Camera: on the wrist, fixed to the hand. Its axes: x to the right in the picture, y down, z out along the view.
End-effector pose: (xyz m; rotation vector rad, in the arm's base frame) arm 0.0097 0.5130 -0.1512 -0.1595 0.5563 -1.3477
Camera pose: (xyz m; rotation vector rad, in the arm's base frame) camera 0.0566 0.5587 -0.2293 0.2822 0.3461 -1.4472
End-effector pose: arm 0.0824 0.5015 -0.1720 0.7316 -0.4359 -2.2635
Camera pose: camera 0.1695 0.4488 -0.1670 1.0737 -0.8921 -2.1237
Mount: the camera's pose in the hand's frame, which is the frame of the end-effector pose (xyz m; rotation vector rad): -0.0156 0.0846 -0.0546 0.4400 0.1183 0.0065
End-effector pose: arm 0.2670 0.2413 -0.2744 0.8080 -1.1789 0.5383
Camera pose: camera 0.2317 0.3369 -0.2754 1.1292 -0.9654 0.8565
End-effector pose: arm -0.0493 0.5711 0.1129 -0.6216 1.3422 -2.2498
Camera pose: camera -0.0565 0.5817 0.0118 -0.3321 0.8471 -2.4959
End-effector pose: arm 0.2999 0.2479 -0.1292 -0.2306 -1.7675 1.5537
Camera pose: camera 0.3170 0.3016 -0.2141 -0.1079 -1.2960 1.8466
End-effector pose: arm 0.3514 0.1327 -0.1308 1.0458 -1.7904 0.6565
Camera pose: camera 0.3056 0.2232 -0.1212 1.2590 -1.5821 1.1269
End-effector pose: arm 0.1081 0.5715 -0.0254 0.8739 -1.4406 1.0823
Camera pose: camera 0.0486 0.6492 -0.0537 1.0909 -1.1238 1.4615
